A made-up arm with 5 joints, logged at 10 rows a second.
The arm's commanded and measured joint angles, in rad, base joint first. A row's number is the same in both.
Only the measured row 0 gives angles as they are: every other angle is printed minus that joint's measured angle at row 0.
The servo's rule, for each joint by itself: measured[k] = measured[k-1] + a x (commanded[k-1-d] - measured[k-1]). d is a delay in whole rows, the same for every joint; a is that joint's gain. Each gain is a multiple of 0.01, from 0.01 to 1. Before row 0 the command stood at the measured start. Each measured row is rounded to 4 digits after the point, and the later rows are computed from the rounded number. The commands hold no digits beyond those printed.
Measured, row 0: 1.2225 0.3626 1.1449 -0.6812 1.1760
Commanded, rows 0 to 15: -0.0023 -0.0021 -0.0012 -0.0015 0.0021; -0.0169 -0.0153 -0.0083 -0.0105 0.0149; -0.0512 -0.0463 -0.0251 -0.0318 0.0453; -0.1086 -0.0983 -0.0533 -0.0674 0.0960; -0.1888 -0.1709 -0.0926 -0.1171 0.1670; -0.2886 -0.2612 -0.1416 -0.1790 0.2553; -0.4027 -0.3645 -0.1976 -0.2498 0.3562; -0.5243 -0.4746 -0.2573 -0.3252 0.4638; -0.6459 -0.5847 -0.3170 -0.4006 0.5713; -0.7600 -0.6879 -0.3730 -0.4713 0.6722; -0.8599 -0.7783 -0.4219 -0.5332 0.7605; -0.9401 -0.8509 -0.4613 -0.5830 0.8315; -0.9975 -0.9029 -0.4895 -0.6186 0.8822; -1.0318 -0.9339 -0.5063 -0.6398 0.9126; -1.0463 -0.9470 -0.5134 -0.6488 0.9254; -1.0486 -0.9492 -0.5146 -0.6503 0.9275
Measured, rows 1 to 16: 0.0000 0.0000 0.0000 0.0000 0.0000; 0.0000 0.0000 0.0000 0.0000 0.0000; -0.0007 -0.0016 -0.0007 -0.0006 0.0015; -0.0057 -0.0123 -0.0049 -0.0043 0.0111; -0.0198 -0.0388 -0.0160 -0.0145 0.0357; -0.0473 -0.0852 -0.0365 -0.0341 0.0791; -0.0912 -0.1520 -0.0674 -0.0648 0.1424; -0.1524 -0.2372 -0.1082 -0.1071 0.2237; -0.2300 -0.3365 -0.1574 -0.1599 0.3191; -0.3212 -0.4442 -0.2123 -0.2211 0.4233; -0.4219 -0.5538 -0.2699 -0.2875 0.5299; -0.5267 -0.6584 -0.3266 -0.3555 0.6324; -0.6300 -0.7519 -0.3790 -0.4212 0.7246; -0.7261 -0.8291 -0.4243 -0.4811 0.8016; -0.8102 -0.8867 -0.4602 -0.5320 0.8596; -0.8789 -0.9235 -0.4856 -0.5719 0.8978
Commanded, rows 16 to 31: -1.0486 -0.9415 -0.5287 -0.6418 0.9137; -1.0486 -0.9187 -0.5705 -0.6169 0.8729; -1.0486 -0.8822 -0.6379 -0.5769 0.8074; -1.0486 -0.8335 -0.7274 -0.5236 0.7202; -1.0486 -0.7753 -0.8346 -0.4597 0.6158; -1.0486 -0.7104 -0.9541 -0.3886 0.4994; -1.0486 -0.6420 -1.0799 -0.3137 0.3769; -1.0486 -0.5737 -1.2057 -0.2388 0.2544; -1.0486 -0.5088 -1.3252 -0.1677 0.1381; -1.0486 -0.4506 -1.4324 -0.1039 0.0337; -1.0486 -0.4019 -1.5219 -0.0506 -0.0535; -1.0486 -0.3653 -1.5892 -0.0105 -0.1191; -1.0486 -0.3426 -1.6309 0.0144 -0.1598; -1.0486 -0.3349 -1.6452 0.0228 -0.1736; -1.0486 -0.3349 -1.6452 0.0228 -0.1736; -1.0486 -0.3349 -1.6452 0.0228 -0.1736
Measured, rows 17 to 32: -0.9308 -0.9418 -0.5009 -0.6004 0.9177; -0.9673 -0.9476 -0.5084 -0.6189 0.9248; -0.9925 -0.9428 -0.5196 -0.6274 0.9168; -1.0099 -0.9240 -0.5476 -0.6235 0.8852; -1.0219 -0.8914 -0.5973 -0.6063 0.8292; -1.0302 -0.8462 -0.6689 -0.5757 0.7507; -1.0359 -0.7909 -0.7600 -0.5328 0.6536; -1.0398 -0.7281 -0.8668 -0.4794 0.5426; -1.0425 -0.6609 -0.9840 -0.4181 0.4233; -1.0444 -0.5929 -1.1059 -0.3518 0.3017; -1.0457 -0.5273 -1.2265 -0.2837 0.1839; -1.0466 -0.4675 -1.3397 -0.2172 0.0758; -1.0472 -0.4163 -1.4399 -0.1556 -0.0173; -1.0476 -0.3765 -1.5220 -0.1019 -0.0906; -1.0479 -0.3501 -1.5819 -0.0589 -0.1404; -1.0481 -0.3382 -1.6167 -0.0287 -0.1643
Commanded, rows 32 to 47: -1.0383 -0.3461 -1.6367 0.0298 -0.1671; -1.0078 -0.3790 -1.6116 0.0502 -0.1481; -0.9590 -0.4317 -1.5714 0.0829 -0.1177; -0.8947 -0.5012 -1.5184 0.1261 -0.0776; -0.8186 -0.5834 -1.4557 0.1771 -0.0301; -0.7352 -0.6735 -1.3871 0.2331 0.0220; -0.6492 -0.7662 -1.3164 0.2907 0.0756; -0.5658 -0.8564 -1.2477 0.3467 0.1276; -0.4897 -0.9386 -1.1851 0.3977 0.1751; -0.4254 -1.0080 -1.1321 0.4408 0.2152; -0.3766 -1.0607 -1.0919 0.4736 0.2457; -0.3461 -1.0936 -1.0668 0.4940 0.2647; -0.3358 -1.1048 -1.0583 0.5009 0.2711; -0.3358 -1.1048 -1.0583 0.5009 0.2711; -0.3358 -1.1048 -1.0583 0.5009 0.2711; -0.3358 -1.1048 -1.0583 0.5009 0.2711
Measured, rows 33 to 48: -1.0483 -0.3356 -1.6324 -0.0096 -0.1710; -1.0484 -0.3351 -1.6394 0.0024 -0.1729; -1.0453 -0.3437 -1.6379 0.0125 -0.1687; -1.0337 -0.3712 -1.6234 0.0264 -0.1539; -1.0105 -0.4184 -1.5948 0.0473 -0.1278; -0.9746 -0.4830 -1.5528 0.0765 -0.0917; -0.9262 -0.5613 -1.4994 0.1137 -0.0473; -0.8670 -0.6488 -1.4376 0.1579 0.0026; -0.7995 -0.7404 -1.3709 0.2070 0.0552; -0.7271 -0.8309 -1.3031 0.2587 0.1073; -0.6535 -0.9149 -1.2382 0.3101 0.1561; -0.5828 -0.9875 -1.1798 0.3585 0.1987; -0.5189 -1.0446 -1.1315 0.4011 0.2325; -0.4653 -1.0828 -1.0959 0.4355 0.2557; -0.4252 -1.1000 -1.0752 0.4597 0.2668; -0.3975 -1.1037 -1.0659 0.4749 0.2699
